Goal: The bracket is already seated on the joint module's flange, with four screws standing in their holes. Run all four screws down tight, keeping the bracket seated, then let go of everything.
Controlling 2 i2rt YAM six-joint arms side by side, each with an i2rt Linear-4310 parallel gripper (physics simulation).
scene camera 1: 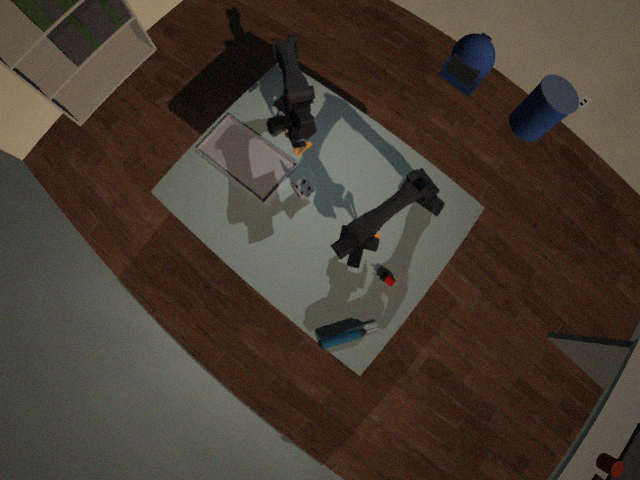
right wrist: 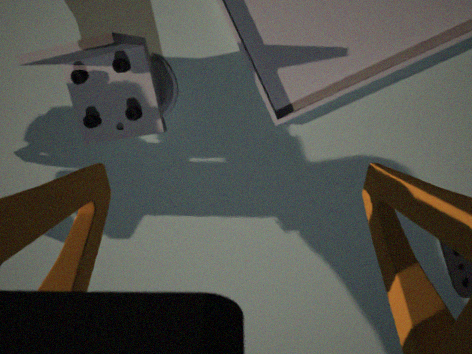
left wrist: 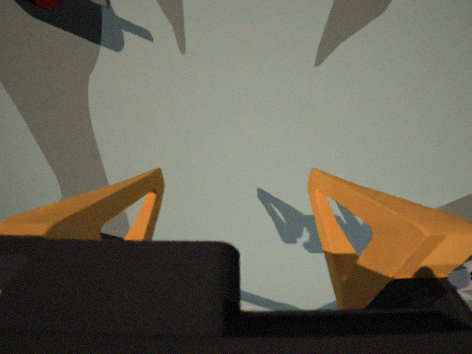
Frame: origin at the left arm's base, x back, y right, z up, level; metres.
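Where they show: left gripper, between the fingertips: [left wrist: 236, 176]; right gripper, between the fingertips: [scene camera 1: 292, 146] [right wrist: 236, 178].
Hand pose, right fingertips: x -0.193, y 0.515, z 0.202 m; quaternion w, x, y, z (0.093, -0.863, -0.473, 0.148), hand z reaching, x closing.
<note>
After its pixels a point has its place.
The pale bracket [scene camera 1: 303, 187] @(x -0.269, y 0.421, z 0.066 m) [right wrist: 107, 94] @(x -0.271, y 0.418, z 0.066 m) sits at the joint module, whose round grey edge [right wrist: 169, 82] @(x -0.261, y 0.448, z 0.013 m) shows beside it in the right wrist view. Four black screws stand in the bracket's face, among them one [right wrist: 79, 75] @(x -0.291, y 0.414, z 0.078 m) at its upper left; how deep they sit I cannot tell. A blue-handled driver [scene camera 1: 341, 338] @(x -0.672, y -0.029, z 0.040 m) lies near the mat's bottom corner. My right gripper [scene camera 1: 298, 144] @(x -0.193, y 0.515, z 0.202 m) [right wrist: 236, 178] @(x -0.193, y 0.515, z 0.202 m) is open and empty, above and to the upper side of the bracket in the scene view. My left gripper [scene camera 1: 373, 242] [left wrist: 236, 176] @(x -0.325, y 0.123, z 0.077 m) is open and empty over the mat, apart from bracket and driver.
A shallow pale tray [scene camera 1: 230, 175] @(x -0.382, y 0.725, z 0.017 m) [right wrist: 260, 82] @(x -0.220, y 0.518, z 0.016 m) lies close beside the bracket. A red and black object [scene camera 1: 386, 276] @(x -0.376, y -0.043, z 0.034 m) lies near the left gripper; its red part [left wrist: 47, 2] @(x -0.365, y -0.026, z 0.018 m) shows in the left wrist view. Arm shadows cross the light mat [scene camera 1: 206, 206] @(x -0.548, y 0.736, z 0.000 m).
</note>
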